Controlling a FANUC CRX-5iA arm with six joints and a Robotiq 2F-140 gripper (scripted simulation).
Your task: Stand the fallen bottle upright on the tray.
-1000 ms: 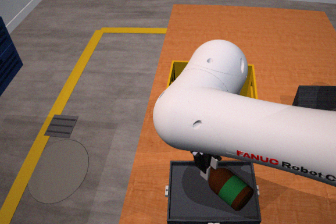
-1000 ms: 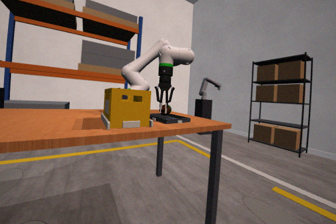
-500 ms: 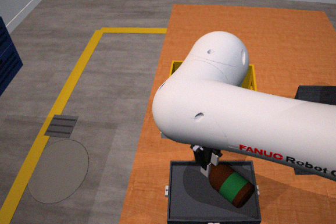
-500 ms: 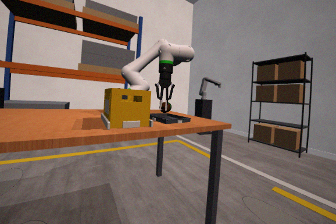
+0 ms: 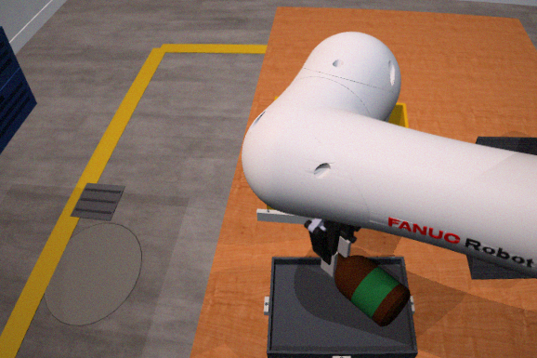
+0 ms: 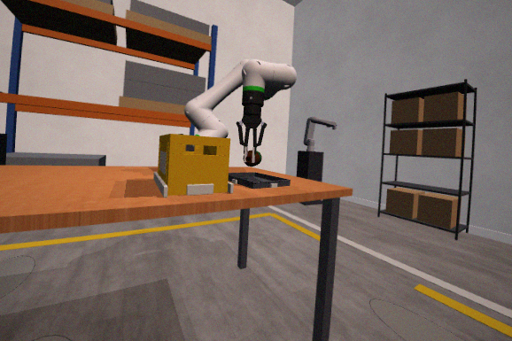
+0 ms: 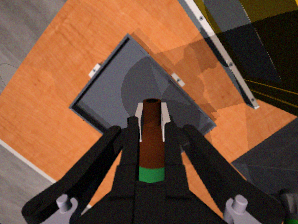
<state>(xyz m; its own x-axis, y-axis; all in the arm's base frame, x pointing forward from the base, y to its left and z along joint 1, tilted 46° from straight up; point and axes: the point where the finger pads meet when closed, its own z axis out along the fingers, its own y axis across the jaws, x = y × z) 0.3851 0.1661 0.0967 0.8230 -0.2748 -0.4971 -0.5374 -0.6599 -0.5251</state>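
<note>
Now: the bottle 5 cm behind my hand, 3 cm to the left of it and 2 cm below it. Round my hand: yellow crate 25 cm to the right, 4 cm below, 3 cm ahead; then tray 11 cm below, 4 cm to the left, 2 cm behind.
</note>
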